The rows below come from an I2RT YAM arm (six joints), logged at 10 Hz.
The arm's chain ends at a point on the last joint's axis. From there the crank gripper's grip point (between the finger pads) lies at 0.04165 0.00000 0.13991 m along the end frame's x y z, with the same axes.
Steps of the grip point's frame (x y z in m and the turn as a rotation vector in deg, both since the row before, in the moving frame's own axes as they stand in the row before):
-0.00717, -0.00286, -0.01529, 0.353, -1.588, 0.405
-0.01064, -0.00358, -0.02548, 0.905, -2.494, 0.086
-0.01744, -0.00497, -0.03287, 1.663, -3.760, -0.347
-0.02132, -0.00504, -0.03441, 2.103, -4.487, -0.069
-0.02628, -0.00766, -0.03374, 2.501, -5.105, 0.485
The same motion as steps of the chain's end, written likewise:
-0.00328, -0.00228, -0.01639, 0.353, -1.588, 0.405
-0.00451, -0.00141, -0.02714, 0.905, -2.494, 0.086
-0.00816, -0.00065, -0.03524, 1.663, -3.760, -0.347
-0.01025, 0.00019, -0.03714, 2.103, -4.487, -0.069
-0.01369, -0.00178, -0.03676, 2.501, -5.105, 0.485

